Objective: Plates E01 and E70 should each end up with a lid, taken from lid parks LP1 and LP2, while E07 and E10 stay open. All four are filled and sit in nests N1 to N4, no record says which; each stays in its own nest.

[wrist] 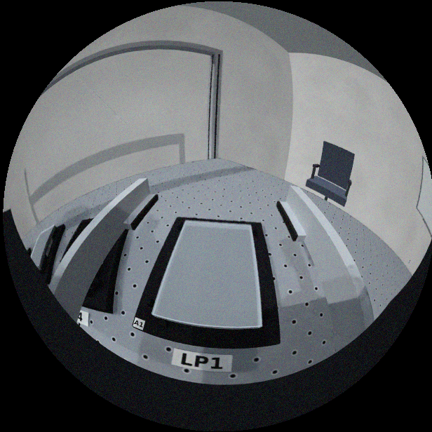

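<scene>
My gripper (216,189) is open, with one finger on each side of the view and nothing between them. A pale, flat lid (210,275) lies in the black lid park LP1 (270,320), below and between the fingers, with dark rim showing around it. Its printed label (201,361) reads LP1. Left of it, part of a black nest (104,282) shows behind the left finger, and its cut-off label (83,318) shows a 4. The finger hides much of that nest and its plate. No plate code is readable. LP2 cannot be made out.
At the far left, beyond the left finger, a pale flat-topped item (43,246) stands by a black edge; which station it is in cannot be told. A perforated grey deck (295,305) lies below. A blue chair (336,165) stands in the background at right, before pale walls.
</scene>
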